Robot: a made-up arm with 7 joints.
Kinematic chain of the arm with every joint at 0, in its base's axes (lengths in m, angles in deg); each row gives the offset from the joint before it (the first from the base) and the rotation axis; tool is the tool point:
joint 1: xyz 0 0 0.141 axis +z
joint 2: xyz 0.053 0 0.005 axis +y
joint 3: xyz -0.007 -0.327 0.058 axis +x
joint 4: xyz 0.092 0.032 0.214 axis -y
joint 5: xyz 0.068 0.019 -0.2 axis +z
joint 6: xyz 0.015 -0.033 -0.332 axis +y
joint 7: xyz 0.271 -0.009 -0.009 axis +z
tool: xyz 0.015 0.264 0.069
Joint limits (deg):
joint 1: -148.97..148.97
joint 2: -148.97..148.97
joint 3: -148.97..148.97
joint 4: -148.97..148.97
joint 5: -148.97..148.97
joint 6: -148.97..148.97
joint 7: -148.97..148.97
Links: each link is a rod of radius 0.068 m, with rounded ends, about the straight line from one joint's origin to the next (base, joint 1, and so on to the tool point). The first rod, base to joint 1, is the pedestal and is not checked.
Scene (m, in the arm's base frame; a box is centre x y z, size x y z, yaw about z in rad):
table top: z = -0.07
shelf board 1: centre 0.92 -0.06 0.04 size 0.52 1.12 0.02 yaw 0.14
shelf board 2: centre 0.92 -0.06 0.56 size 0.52 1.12 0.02 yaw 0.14
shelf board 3: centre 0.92 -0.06 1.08 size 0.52 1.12 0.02 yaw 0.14
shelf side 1: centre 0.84 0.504 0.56 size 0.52 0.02 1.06 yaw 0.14
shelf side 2: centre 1 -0.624 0.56 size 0.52 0.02 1.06 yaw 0.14
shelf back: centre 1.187 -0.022 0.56 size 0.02 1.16 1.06 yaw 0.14
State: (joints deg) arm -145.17 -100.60 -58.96 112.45 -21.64 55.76 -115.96
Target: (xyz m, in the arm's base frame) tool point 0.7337 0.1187 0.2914
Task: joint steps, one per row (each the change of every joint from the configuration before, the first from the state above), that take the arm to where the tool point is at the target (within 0.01 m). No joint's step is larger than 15 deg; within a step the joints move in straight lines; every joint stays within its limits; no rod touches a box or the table.
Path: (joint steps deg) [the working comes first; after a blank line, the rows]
Joints at the target: -133.88 -104.68 -76.51 122.41 -23.37 8.16 -125.42
Straight joint move there: touches shelf board 2.

1: 2.96 4.79 -6.00 -3.32 -3.49 -11.24 -6.29
2: 2.95 4.79 -5.99 -3.32 -3.49 -11.25 -6.30
3: 2.96 4.79 -6.00 -3.32 -3.49 -11.24 -6.29
4: 2.96 4.80 -6.00 -3.32 -3.48 -11.24 -6.29
5: 1.50 -4.85 -3.05 6.37 1.84 -12.00 3.57
6: 1.50 -4.84 -3.06 6.38 1.85 -12.00 3.57
7: 1.50 -4.84 -3.06 6.37 1.84 -12.00 3.58
8: -1.68 -2.91 5.20 1.37 2.23 11.13 1.66
9: -1.68 -2.91 5.21 1.38 2.23 11.12 1.66
10: -1.68 -2.90 5.20 1.37 2.23 11.12 1.67

